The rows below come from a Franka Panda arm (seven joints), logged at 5 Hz.
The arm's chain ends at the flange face. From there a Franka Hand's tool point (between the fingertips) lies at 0.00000 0.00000 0.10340 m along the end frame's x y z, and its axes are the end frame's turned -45 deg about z.
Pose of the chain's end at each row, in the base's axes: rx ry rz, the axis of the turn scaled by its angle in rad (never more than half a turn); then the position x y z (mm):
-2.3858 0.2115 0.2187 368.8 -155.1 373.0
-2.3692 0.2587 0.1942 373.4 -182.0 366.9
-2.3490 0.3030 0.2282 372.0 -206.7 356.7
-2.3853 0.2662 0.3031 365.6 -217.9 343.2
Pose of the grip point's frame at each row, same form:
-2.2796 -0.7159 -0.1527 358.7 -84.8 297.9
-2.2867 -0.6673 -0.1809 366.6 -110.6 292.5
-2.2799 -0.6173 -0.1536 364.2 -134.0 283.5
-2.2859 -0.6612 -0.0691 350.8 -148.0 268.5

